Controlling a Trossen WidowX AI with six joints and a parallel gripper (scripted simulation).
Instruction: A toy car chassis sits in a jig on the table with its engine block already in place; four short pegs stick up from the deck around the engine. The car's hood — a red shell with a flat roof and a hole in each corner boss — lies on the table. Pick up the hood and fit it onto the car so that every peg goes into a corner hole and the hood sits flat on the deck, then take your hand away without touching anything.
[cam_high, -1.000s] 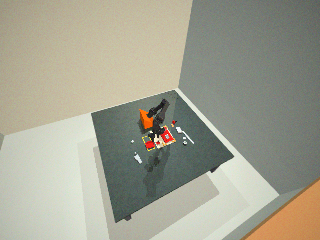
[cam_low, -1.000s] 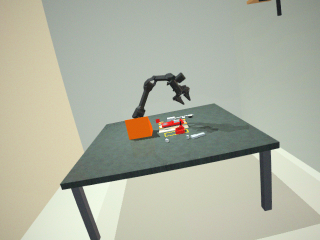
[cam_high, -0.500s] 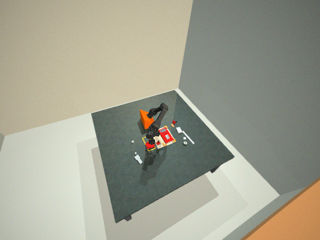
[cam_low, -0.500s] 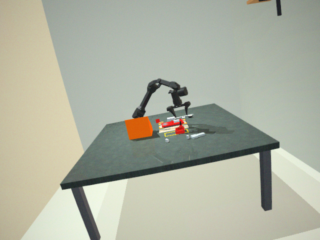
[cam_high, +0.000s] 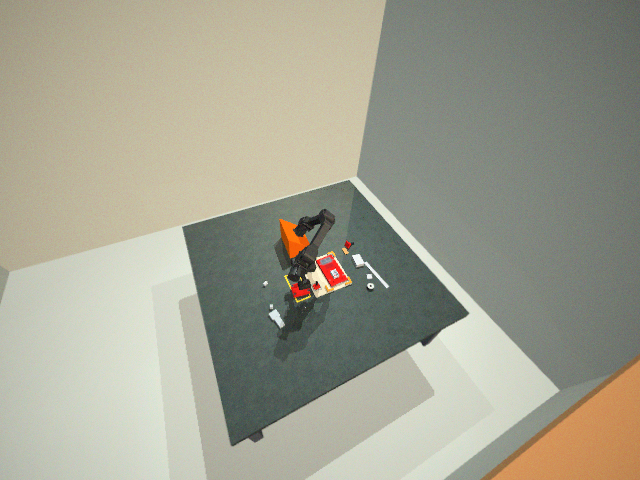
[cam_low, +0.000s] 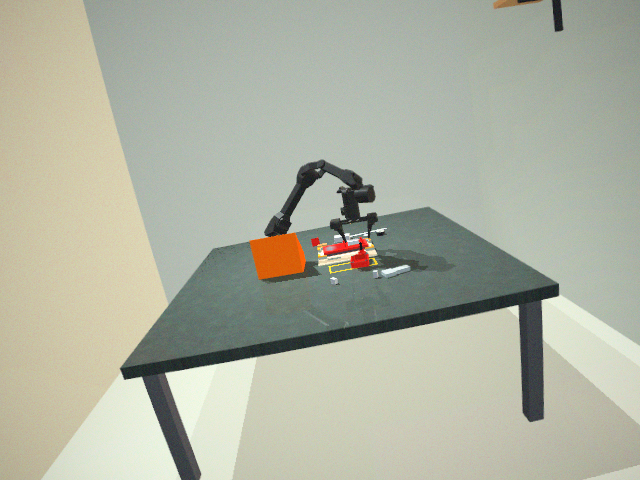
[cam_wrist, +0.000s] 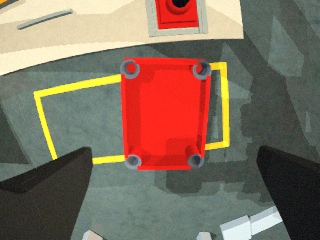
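Now: the red hood 8 cm below my gripper tip. The rest, counted from my gripper tip: white ribbed engine block 22 cm to the left, 7 cm below, 2 cm ahead; then wheel 35 cm to the left, 18 cm ahead, 8 cm below; then cream jig 19 cm to the left, 8 cm below, 2 cm behind.
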